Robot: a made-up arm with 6 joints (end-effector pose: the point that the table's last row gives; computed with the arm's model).
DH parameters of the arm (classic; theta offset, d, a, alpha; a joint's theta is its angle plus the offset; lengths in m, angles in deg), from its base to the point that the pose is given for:
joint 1: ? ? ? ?
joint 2: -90 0 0.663 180
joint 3: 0 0 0.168 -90
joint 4: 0 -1.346 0 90
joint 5: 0 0 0 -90
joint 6: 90 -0.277 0 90
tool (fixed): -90 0 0 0
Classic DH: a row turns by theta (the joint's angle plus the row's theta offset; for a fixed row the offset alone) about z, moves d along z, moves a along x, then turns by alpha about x.
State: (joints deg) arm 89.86 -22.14 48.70 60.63 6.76 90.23
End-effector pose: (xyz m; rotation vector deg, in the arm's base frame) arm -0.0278 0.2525 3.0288 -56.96 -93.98 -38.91
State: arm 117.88 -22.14 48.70 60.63 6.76 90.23
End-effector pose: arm -0.1431 0.2098 3.0288 -31.79 -102.65 -19.86
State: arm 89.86 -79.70 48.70 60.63 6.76 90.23
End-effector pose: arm -0.0325 -1.6594 2.0977 -14.38 -60.29 -75.13
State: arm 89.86 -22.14 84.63 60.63 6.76 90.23
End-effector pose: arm -0.0302 -0.7497 2.9362 -30.61 -74.23 -63.29
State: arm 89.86 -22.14 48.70 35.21 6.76 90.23
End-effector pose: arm -0.0182 0.2424 3.0323 -37.31 -94.46 -18.15
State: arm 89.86 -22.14 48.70 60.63 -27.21 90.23
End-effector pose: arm 0.1112 0.3165 2.9760 -79.95 -71.52 -15.71
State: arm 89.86 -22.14 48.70 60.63 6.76 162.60
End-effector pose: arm -0.0278 0.2525 3.0288 -104.62 -62.52 -102.72
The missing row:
joint 1: 0 0.823 0.144 -90
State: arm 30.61 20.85 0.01 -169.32 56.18 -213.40
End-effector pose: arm 1.5376 0.8601 0.8545 -2.53 73.98 0.71
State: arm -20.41 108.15 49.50 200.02 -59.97 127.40
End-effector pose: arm 1.7928 -0.5795 -0.4468 42.34 -0.94 -3.11
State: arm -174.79 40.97 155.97 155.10 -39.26 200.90
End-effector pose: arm 0.3689 0.1077 2.5997 168.26 30.25 43.50
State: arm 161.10 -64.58 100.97 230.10 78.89 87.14
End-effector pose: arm 1.7784 -0.3885 1.4629 -128.61 -84.06 -52.60
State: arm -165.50 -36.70 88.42 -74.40 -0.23 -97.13
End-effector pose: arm 1.2812 0.3302 2.5856 -0.72 -55.41 9.09
